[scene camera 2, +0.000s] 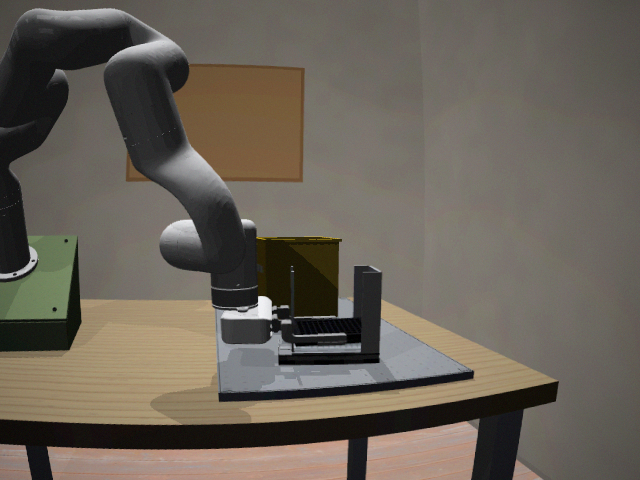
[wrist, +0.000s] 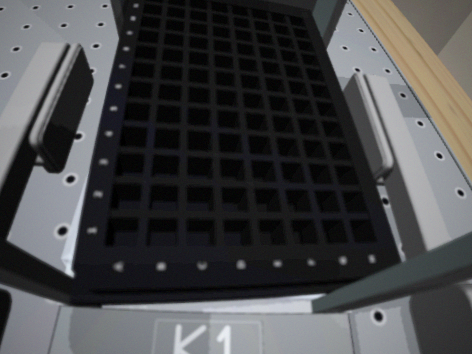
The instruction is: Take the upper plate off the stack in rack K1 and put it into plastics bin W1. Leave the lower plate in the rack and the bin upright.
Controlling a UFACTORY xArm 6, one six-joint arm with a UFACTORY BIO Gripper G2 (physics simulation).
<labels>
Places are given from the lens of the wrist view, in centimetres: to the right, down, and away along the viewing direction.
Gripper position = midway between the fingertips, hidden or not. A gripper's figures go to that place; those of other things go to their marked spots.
my gripper [wrist: 222,73]: 0, -4, 11
black plate [wrist: 227,166]: 0, 0, 8
clear plate [wrist: 67,256]: -5, 2, 8
</labels>
